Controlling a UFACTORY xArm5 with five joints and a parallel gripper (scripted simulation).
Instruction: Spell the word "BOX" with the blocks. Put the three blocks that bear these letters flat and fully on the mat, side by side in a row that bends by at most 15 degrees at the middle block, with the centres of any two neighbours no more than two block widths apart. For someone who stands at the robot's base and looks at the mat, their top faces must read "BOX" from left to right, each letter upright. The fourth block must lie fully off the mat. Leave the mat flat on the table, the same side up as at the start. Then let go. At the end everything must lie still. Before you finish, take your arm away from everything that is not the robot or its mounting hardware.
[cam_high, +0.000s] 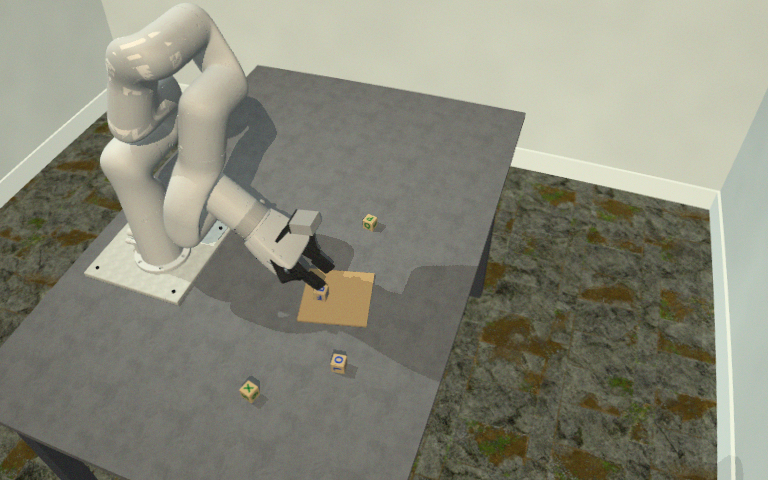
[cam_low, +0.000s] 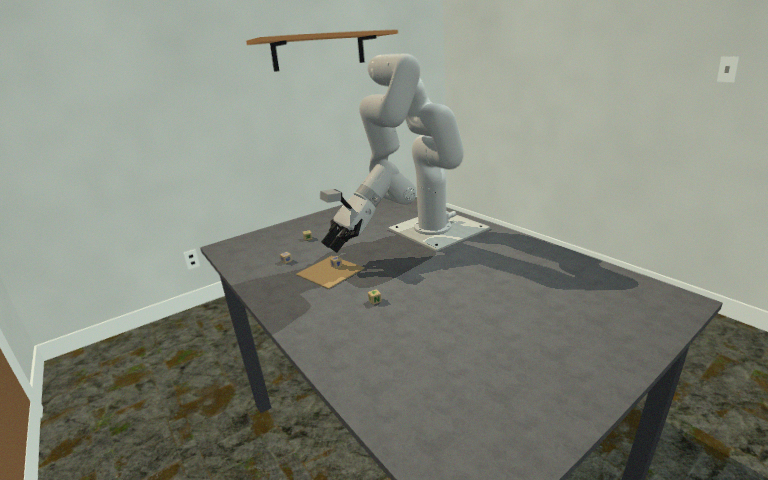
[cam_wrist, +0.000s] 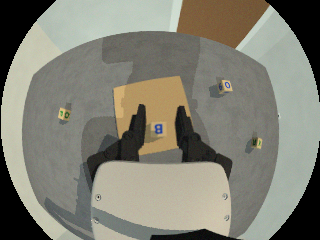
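Right now the B block is 6 cm below my hand. Round my hand: X block 25 cm to the right, 7 cm below, 4 cm behind; tan mat 8 cm below, 3 cm ahead, 1 cm to the left; O block 14 cm to the right, 9 cm ahead, 7 cm below.
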